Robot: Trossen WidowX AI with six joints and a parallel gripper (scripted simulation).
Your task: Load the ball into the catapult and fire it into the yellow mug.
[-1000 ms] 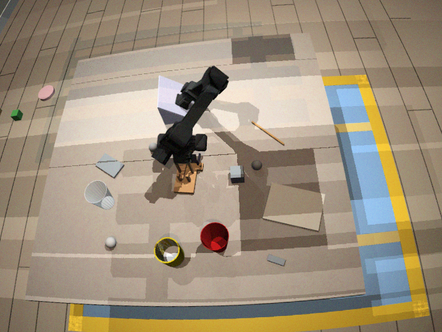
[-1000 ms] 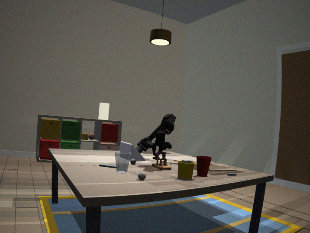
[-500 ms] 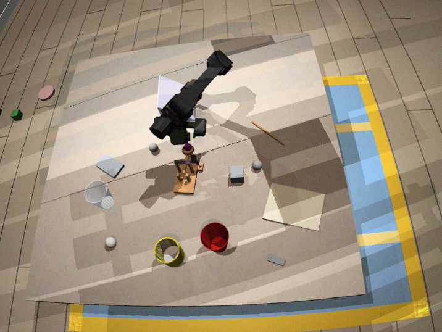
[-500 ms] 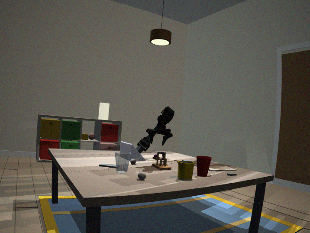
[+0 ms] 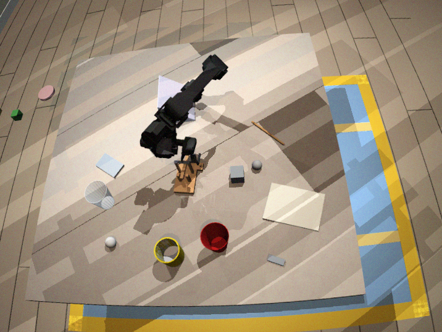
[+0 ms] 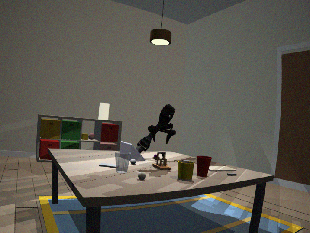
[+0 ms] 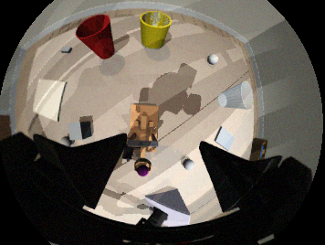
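Now: gripper tip 12 cm past the purple ball, 11 cm above it and 3 cm to the right of it. Also, from my gripper tip: wooden catapult (12 cm below, 5 cm to the left, 5 cm behind); then grey cube (23 cm to the left, 15 cm below, 1 cm behind); then yellow mug (31 cm ahead, 15 cm below, 1 cm to the left).
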